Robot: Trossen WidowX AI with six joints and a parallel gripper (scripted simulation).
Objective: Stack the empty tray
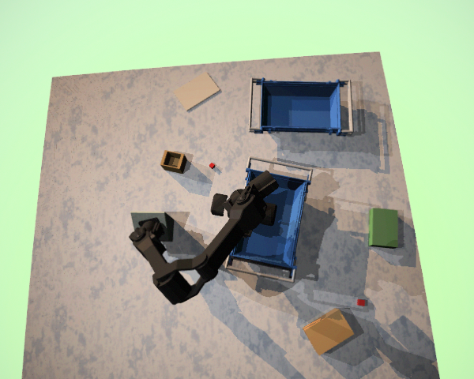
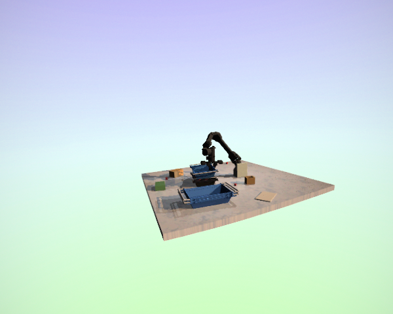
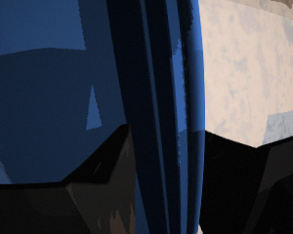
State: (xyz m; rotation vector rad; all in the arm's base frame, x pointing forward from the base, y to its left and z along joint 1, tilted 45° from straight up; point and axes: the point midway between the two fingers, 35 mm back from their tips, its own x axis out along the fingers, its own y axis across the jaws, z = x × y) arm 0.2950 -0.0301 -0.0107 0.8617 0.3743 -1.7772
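The blue tray is 7 cm ahead of my gripper tip, 3 cm to the right of it and 3 cm above it. Also, from my gripper tip: green block (43 cm ahead, 12 cm to the right, 6 cm below); then brown box (21 cm behind, 24 cm to the left, 7 cm below); then orange block (18 cm ahead, 39 cm to the right, 5 cm below).
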